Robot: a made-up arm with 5 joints.
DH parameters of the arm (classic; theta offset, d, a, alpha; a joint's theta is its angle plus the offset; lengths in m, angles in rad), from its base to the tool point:
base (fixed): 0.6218 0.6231 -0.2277 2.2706
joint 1: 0 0.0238 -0.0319 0.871
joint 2: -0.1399 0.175 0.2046 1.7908
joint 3: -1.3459 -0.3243 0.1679 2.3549
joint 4: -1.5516 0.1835 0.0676 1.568
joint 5: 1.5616 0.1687 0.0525 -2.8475
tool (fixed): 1.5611 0.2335 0 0
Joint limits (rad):
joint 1: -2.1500..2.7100
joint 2: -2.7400..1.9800
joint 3: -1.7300..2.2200
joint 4: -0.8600..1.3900
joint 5: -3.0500..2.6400
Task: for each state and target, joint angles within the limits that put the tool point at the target. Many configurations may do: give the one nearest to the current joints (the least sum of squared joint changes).
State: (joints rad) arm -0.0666 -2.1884 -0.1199 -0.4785 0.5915
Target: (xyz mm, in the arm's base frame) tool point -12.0 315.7 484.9
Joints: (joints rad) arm -0.1293 -1.8294 -0.3181 -0.6182 0.2752
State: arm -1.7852 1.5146 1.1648 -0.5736 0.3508
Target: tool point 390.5 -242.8 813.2
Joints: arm -2.1362 1.8168 0.5697 -0.3649 0.4710
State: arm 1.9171 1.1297 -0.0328 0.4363 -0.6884
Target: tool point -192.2 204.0 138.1
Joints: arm 1.9027 1.6582 -0.1820 0.5767 -0.5586
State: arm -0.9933 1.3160 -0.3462 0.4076 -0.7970
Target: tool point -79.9 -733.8 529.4
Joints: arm -0.5364 0.6771 -0.8904 0.3798 -0.6767
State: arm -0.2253 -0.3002 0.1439 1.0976 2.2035
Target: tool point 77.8 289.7 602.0
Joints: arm 0.0108 -1.2145 0.4556 1.0774 2.4179
